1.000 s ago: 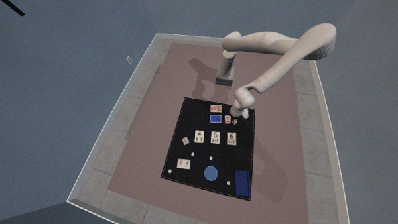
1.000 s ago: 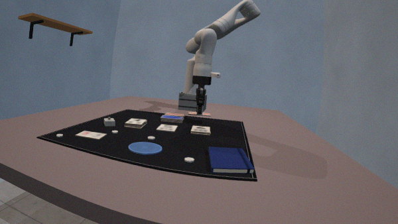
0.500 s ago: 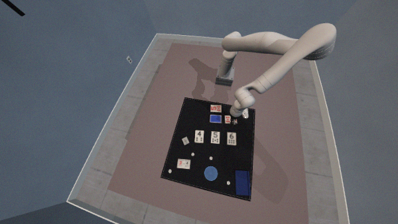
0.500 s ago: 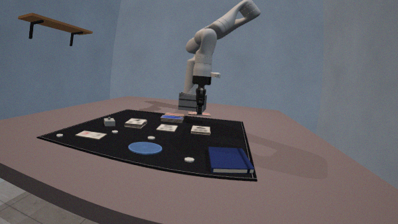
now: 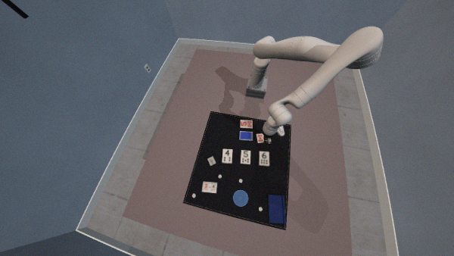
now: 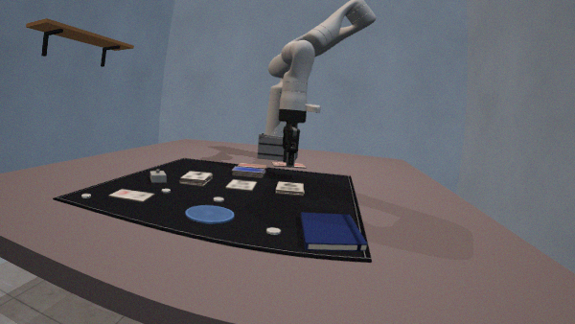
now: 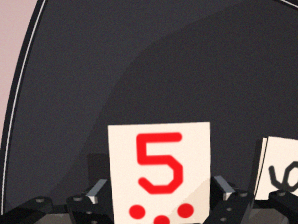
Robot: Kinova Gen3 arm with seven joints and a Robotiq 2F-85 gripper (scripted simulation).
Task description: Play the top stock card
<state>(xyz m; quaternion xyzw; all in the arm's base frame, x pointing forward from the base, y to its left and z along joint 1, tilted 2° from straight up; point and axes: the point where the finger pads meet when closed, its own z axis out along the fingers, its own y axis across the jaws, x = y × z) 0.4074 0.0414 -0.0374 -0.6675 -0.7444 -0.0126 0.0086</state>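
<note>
My hand is 150 mm short of the black mat, 140 mm to the left of it and 70 mm above it. The rest, counted from my hand: blue disc 360 mm ahead, 150 mm to the right, 50 mm below; grey block 330 mm to the right, 160 mm ahead, 40 mm below; blue book 410 mm ahead, 60 mm to the left, 50 mm below.
</note>
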